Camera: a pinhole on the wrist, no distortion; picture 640 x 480 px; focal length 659.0 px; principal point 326.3 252.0 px. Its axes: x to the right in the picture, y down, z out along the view. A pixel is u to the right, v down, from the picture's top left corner.
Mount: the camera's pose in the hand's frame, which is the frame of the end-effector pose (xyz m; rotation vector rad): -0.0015 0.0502 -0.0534 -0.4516 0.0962 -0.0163
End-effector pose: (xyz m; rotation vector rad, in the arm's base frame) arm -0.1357 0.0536 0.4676 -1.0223 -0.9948 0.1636
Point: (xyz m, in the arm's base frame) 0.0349 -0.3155 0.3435
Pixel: behind the camera
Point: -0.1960 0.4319 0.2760
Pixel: 349.3 448.1
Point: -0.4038 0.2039 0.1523
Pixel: outside the picture
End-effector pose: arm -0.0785 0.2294 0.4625 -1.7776 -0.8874 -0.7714
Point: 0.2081 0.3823 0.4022
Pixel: 558.7 359.7
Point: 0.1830 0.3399 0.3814
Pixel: 501.8 411.3
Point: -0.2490 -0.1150 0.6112
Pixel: behind the camera
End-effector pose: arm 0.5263 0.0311 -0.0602 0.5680 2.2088 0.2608
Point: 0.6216 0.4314 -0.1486
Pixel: outside the picture
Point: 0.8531 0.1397 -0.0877
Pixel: 43.6 219.0
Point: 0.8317 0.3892 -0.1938
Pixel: 391.6 411.9
